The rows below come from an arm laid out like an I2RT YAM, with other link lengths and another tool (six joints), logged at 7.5 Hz.
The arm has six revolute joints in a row. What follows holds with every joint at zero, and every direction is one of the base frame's.
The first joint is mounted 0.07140 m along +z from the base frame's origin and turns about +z.
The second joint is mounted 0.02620 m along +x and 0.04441 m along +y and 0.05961 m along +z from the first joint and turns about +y.
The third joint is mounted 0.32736 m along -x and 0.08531 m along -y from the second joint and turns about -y.
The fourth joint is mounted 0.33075 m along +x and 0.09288 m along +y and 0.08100 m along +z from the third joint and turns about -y.
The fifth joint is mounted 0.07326 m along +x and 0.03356 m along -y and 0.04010 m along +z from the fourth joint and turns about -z.
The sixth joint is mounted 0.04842 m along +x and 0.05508 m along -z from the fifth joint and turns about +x.
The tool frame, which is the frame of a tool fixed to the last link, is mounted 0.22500 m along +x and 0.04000 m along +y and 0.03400 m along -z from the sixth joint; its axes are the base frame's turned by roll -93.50, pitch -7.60 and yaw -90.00 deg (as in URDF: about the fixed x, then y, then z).
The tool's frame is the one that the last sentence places.
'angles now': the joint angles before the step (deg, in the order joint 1, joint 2, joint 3, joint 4, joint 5, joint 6). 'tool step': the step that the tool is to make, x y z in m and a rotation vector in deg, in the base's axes. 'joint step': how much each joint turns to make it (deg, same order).
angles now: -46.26, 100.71, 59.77, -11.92, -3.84, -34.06
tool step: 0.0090, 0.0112, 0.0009, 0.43, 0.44, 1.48
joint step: 1.51, 0.28, 0.82, -1.15, 0.03, 0.02
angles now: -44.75, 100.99, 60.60, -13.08, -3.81, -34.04
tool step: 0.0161, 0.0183, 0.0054, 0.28, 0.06, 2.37
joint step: 2.51, -0.06, 1.04, -1.32, -0.05, 0.21
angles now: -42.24, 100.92, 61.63, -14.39, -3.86, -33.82
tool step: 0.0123, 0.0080, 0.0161, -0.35, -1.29, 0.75
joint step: 1.34, -1.24, 0.83, -0.82, -0.12, 0.83
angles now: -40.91, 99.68, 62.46, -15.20, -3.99, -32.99
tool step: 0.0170, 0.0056, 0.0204, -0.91, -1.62, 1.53
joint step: 1.38, -0.87, 1.70, -0.74, -0.37, 0.10
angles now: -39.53, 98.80, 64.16, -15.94, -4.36, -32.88
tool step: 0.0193, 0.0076, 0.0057, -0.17, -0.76, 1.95
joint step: 1.58, 1.18, 1.99, -0.11, -0.50, -0.06
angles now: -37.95, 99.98, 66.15, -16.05, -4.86, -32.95
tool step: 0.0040, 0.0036, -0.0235, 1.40, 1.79, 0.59
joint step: 0.50, 3.37, 1.01, 0.08, -0.07, -0.06
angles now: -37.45, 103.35, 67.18, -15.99, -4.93, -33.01
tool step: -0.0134, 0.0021, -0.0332, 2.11, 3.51, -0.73
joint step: -0.38, 3.24, 0.01, -0.83, 0.59, 0.01
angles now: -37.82, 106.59, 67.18, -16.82, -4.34, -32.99
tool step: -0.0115, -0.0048, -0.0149, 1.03, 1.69, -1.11
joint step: -0.98, 1.46, 0.00, -0.51, 0.27, -0.02
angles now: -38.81, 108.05, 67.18, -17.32, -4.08, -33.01
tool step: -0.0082, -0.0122, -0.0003, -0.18, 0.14, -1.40
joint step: -1.40, 0.03, 0.01, 0.02, 0.19, -0.12
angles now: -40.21, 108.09, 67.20, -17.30, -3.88, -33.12
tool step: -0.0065, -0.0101, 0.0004, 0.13, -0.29, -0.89
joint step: -1.46, 0.00, -0.01, 0.12, -0.54, -0.33
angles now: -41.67, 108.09, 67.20, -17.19, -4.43, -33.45
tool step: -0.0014, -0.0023, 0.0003, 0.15, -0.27, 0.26
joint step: -0.55, 0.00, -0.01, 0.07, -0.68, -0.54
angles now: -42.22, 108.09, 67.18, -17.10, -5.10, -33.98
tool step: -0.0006, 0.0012, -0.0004, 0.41, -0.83, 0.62
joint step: -0.56, -0.30, -0.73, 0.71, -1.36, -0.54
